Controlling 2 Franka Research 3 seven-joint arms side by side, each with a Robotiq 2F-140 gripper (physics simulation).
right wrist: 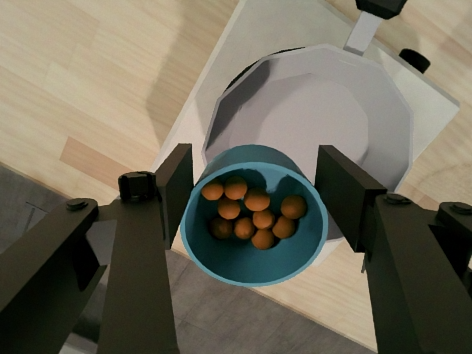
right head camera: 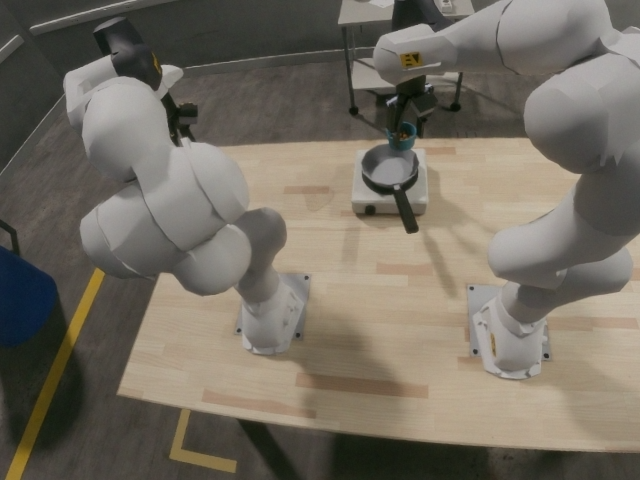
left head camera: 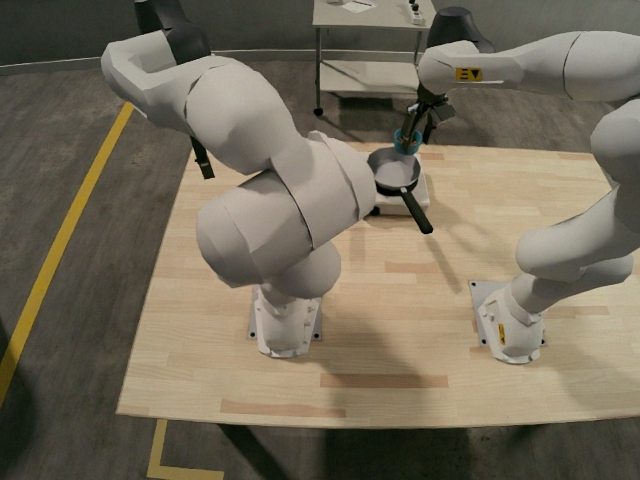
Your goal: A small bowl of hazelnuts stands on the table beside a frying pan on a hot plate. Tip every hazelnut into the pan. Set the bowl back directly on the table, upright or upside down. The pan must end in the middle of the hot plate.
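The teal bowl [left head camera: 416, 146] [right head camera: 410, 141] [right wrist: 255, 267] is upright, off the table, at the pan's far rim in the head views. Several brown hazelnuts [right head camera: 403, 135] [right wrist: 263, 219] lie in it. My right gripper [left head camera: 416, 139] [right head camera: 408, 135] [right wrist: 254, 166] is shut on the bowl, one finger on each side. The grey frying pan [left head camera: 392, 173] [right head camera: 388, 167] [right wrist: 320, 110] sits on the white hot plate [left head camera: 422, 192] [right head camera: 361, 199] [right wrist: 425, 117]; its visible inside shows no nuts. My left gripper [left head camera: 204, 166] [right head camera: 180, 133] is far left, partly hidden by its arm; its finger spread is unclear.
The pan's black handle [left head camera: 416, 212] [right head camera: 405, 210] points toward the front, past the hot plate's edge. The wooden table [left head camera: 382, 310] [right head camera: 372, 315] ends behind the hot plate. My left arm covers part of the hot plate's left side in the left head view.
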